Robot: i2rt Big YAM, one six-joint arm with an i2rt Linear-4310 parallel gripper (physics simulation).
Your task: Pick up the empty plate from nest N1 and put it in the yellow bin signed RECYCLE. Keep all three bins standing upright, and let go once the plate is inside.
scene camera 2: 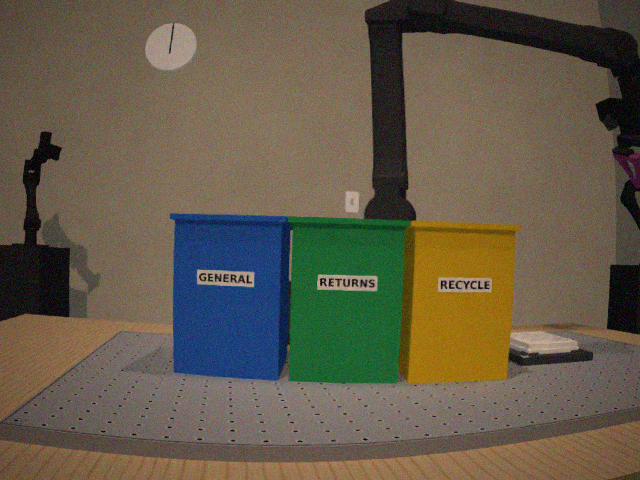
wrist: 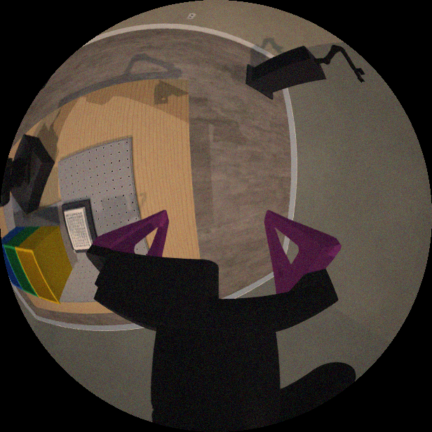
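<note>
A pale plate (scene camera 2: 545, 342) (wrist: 78, 229) lies flat in a dark nest (scene camera 2: 560, 357) (wrist: 92, 235) on the pegboard, right of the yellow bin in the scene view. No nest label is readable. The yellow bin (scene camera 2: 460, 330) (wrist: 50, 262) signed RECYCLE stands upright at the right end of the row. The green RETURNS bin (scene camera 2: 346, 330) and the blue GENERAL bin (scene camera 2: 225, 330) stand upright to its left. My gripper (wrist: 216, 215) is open and empty, high and well to the side of the plate. In the scene view part of it shows at the right edge.
A grey perforated board (scene camera 2: 248, 413) (wrist: 112, 170) lies on the wooden table (scene camera 2: 77, 454) (wrist: 165, 150). My arm's dark upright link (scene camera 2: 387, 113) rises behind the bins. Another small dark arm (scene camera 2: 32, 191) stands on a black block (scene camera 2: 33, 281) at the left.
</note>
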